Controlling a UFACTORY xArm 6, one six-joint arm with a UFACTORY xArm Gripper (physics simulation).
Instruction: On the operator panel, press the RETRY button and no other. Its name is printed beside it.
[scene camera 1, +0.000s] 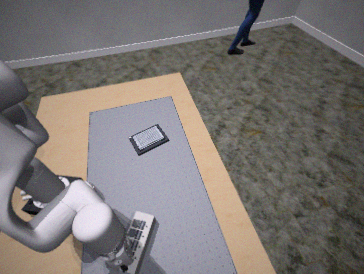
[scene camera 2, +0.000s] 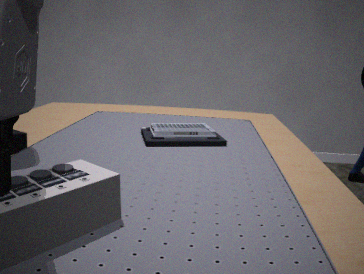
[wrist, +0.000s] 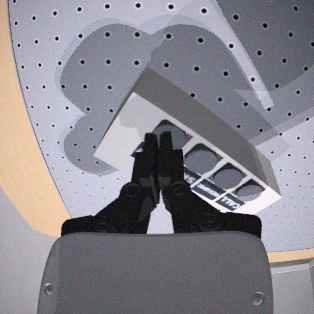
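Seen in the pictures: gripper, fingertip midpoint: (wrist: 160, 146); arm's base, link origin: (scene camera 1: 53, 192).
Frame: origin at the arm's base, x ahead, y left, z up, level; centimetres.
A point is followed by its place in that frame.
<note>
The operator panel (scene camera 1: 145, 218) @(x 33.7, y -20.8, z 2.5 cm) (scene camera 2: 75, 210) @(x 33.6, y -26.2, z 0.3 cm) (wrist: 116, 142) @(x 26.7, y -32.9, z 2.5 cm) is a pale box with a row of round dark buttons. In the wrist view the labels beside three buttons read CALL (wrist: 231, 202) @(x 32.3, y -22.4, z 2.5 cm), RESUME (wrist: 209, 190) @(x 30.9, y -25.0, z 2.5 cm) and one starting with S (wrist: 189, 177) @(x 29.5, y -27.1, z 2.5 cm). The end button (wrist: 178, 134) @(x 25.3, y -28.5, z 2.5 cm) has its label mostly hidden behind the fingers, so its name cannot be read. My gripper (wrist: 160, 146) @(x 26.5, y -29.6, z 2.6 cm) is shut and empty. Its fingertips overlap the near edge of that end button in the wrist view; whether they touch it cannot be told. The arm hides part of the panel in scene camera 1.
A dark tray-like base (scene camera 1: 161, 142) @(x 45.7, y 12.7, z -1.7 cm) (scene camera 2: 185, 142) @(x 41.4, y 11.1, z -2.0 cm) with a clear ribbed block (scene camera 1: 148, 136) @(x 40.3, y 17.0, z -0.3 cm) (scene camera 2: 182, 130) @(x 40.5, y 14.3, z -0.3 cm) lies farther along the grey perforated mat (scene camera 1: 115, 165) @(x 23.3, y 7.0, z -2.8 cm) (scene camera 2: 240, 200) @(x 50.3, y -13.4, z -2.8 cm). Wooden table edges (scene camera 1: 200, 150) @(x 62.7, y 4.4, z -4.1 cm) (scene camera 2: 310, 180) @(x 64.0, y -1.2, z -4.1 cm) surround the mat. A person (scene camera 1: 244, 30) stands on the floor beyond.
</note>
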